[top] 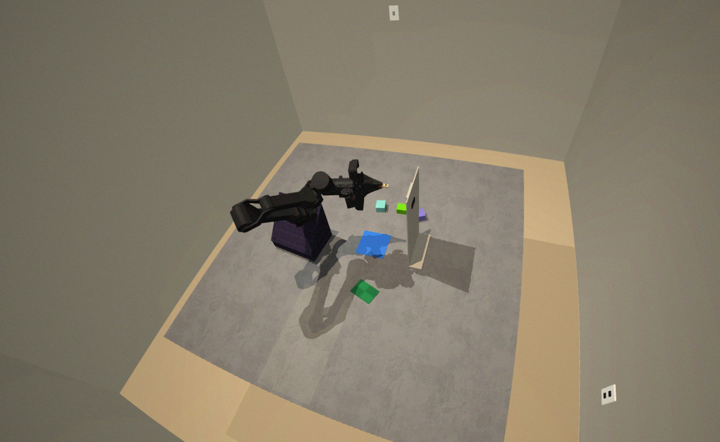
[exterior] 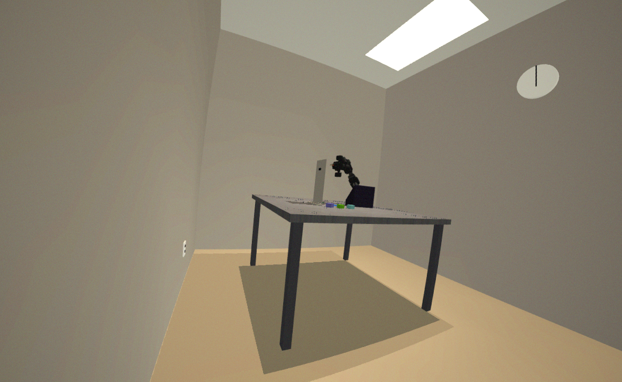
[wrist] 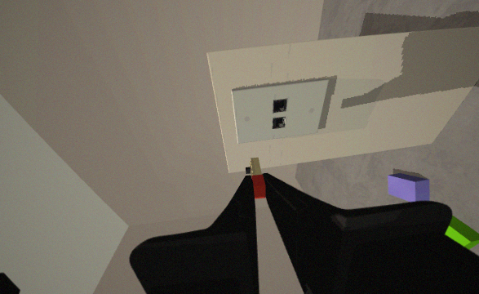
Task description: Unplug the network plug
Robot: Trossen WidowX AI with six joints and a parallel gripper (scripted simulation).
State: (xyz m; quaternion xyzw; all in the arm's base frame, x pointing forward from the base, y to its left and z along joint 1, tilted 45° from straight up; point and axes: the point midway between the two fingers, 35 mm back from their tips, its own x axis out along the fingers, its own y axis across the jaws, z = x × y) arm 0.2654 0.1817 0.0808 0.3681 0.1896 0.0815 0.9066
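The blue marked square is 340 mm below my gripper tip, 70 mm behind it and 20 mm to the right of it. From my gripper tip the other things lie so: upright beige panel (170 mm below, 110 mm ahead, 10 mm to the left); network plug (10 mm ahead); purple cube (330 mm below, 190 mm to the left, 60 mm ahead).
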